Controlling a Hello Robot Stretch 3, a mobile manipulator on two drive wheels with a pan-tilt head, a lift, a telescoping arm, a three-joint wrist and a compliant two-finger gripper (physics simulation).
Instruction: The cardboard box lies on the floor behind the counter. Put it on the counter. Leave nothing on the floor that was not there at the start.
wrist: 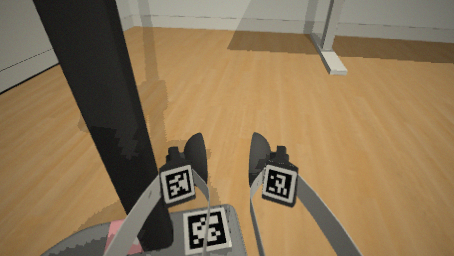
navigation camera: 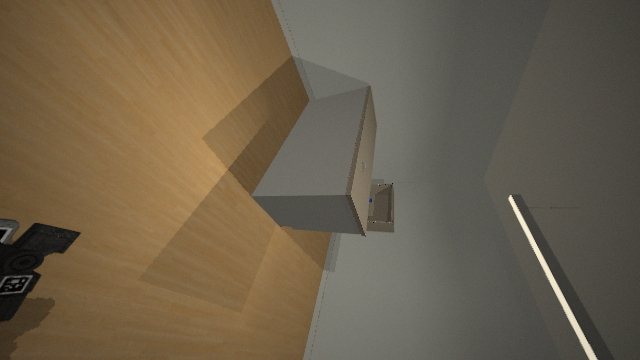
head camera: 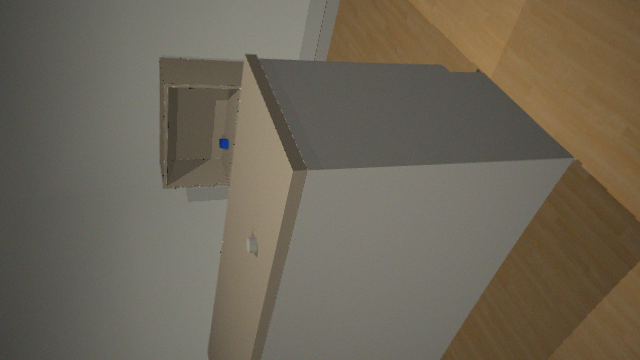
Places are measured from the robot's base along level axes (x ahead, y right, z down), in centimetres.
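Where they show: gripper, between the fingertips: (wrist: 227, 151).
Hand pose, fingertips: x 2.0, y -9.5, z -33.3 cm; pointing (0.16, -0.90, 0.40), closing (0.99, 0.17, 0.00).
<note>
After its pixels a point has its place.
The counter (head camera: 400, 225) @(y 125.8, x 68.2, z -51.6 cm) (navigation camera: 310, 150) @(y 136.9, x 98.4, z -41.9 cm) is a grey block with a beige top, seen at an angle in the sideways head and navigation views. A small white object (head camera: 252, 245) @(y 147.4, x 82.2, z -92.6 cm) (navigation camera: 364, 165) @(y 147.5, x 82.5, z -93.3 cm) sits on its top. The cardboard box does not show on the visible floor; the counter hides the floor behind it. My gripper (wrist: 227, 151) @(y -9.5, x 2.0, z -33.3 cm) is open and empty in the wrist view, low over the robot's own base and away from the counter. Part of the gripper also shows at the left edge of the navigation view.
A beige open-fronted box-shaped compartment (head camera: 200, 72) @(y 310.2, x 54.9, z -84.9 cm) (navigation camera: 382, 227) @(y 311.2, x 54.5, z -89.8 cm) shows beyond the counter top against the wall, with a blue cube (head camera: 224, 144) @(y 326.8, x 104.5, z -67.2 cm) (navigation camera: 370, 200) @(y 327.3, x 103.6, z -67.7 cm) inside. The black mast (wrist: 95, 100) @(y -11.6, x -7.1, z -37.8 cm) stands beside the gripper. A white table foot (wrist: 334, 62) is farther off. A lit bar (navigation camera: 555, 280) @(y 183.0, x 8.4, z -207.9 cm) hangs overhead.
</note>
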